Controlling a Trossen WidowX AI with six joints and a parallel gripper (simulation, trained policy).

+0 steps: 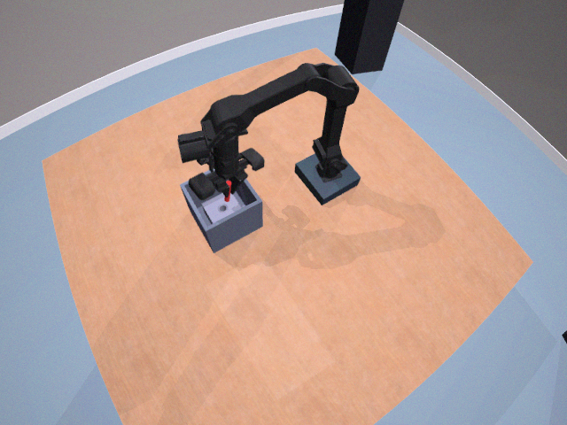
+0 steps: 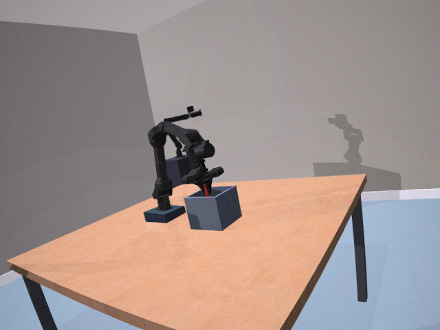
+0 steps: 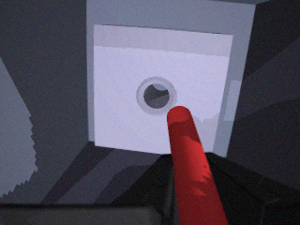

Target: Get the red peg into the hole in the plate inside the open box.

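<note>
Now: gripper tip 1 cm to the left of the red peg and 1 cm below it. The rest, counted from my gripper tip: grey plate (2 cm ahead, 1 cm to the right, 8 cm below).
</note>
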